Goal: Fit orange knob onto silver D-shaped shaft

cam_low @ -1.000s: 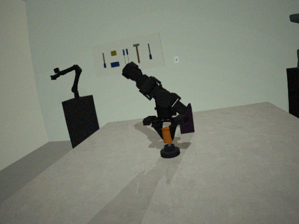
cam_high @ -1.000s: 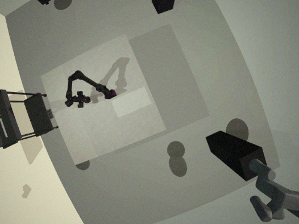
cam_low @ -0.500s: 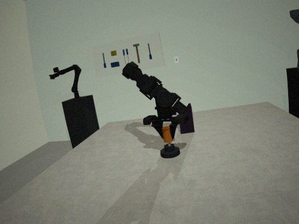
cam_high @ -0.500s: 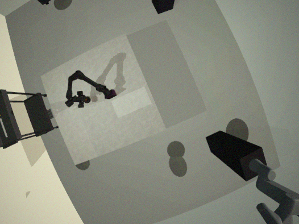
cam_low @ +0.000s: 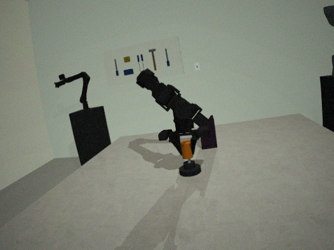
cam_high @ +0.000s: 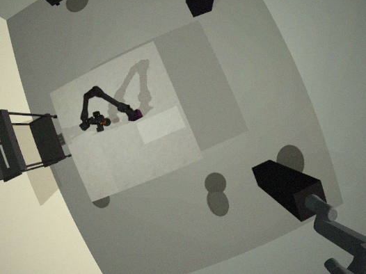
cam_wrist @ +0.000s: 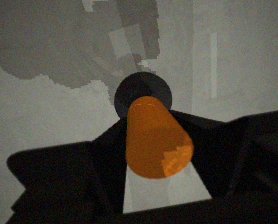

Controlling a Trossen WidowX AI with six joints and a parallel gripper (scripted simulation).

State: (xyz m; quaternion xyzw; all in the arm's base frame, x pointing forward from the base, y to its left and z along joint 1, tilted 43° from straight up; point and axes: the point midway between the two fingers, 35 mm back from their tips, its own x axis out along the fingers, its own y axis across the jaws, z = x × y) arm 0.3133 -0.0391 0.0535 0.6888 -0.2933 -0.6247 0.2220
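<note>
Right now the orange knob is 3 cm above my gripper tip. Also, from my gripper tip: round pedestal 4 cm below.
</note>
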